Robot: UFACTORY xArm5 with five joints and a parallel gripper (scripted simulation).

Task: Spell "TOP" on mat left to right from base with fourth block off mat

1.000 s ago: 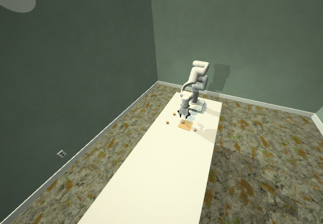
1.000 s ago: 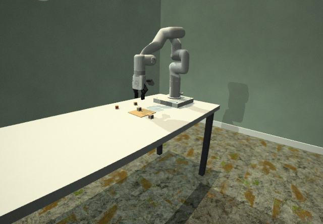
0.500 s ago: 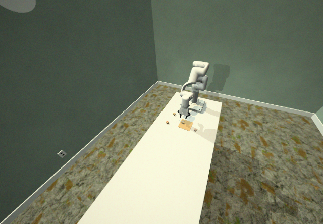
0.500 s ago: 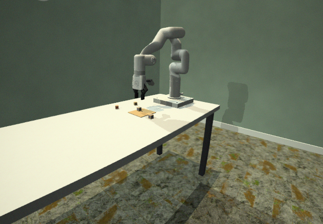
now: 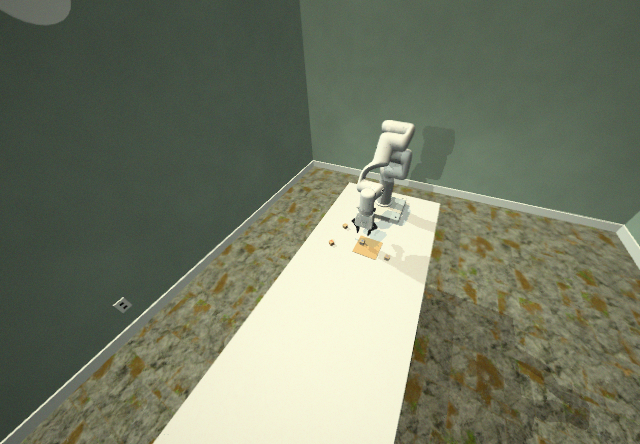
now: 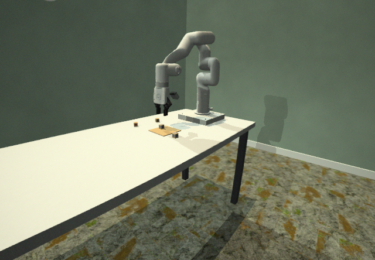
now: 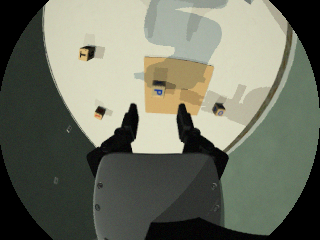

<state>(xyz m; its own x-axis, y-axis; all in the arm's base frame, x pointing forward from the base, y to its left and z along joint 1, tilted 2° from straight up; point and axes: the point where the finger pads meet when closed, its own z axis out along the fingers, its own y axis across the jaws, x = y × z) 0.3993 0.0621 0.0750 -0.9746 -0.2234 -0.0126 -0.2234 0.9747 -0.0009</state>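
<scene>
Right now the tan mat is 10 mm ahead of my hand, 40 mm to the left of it and 100 mm below it.
</scene>
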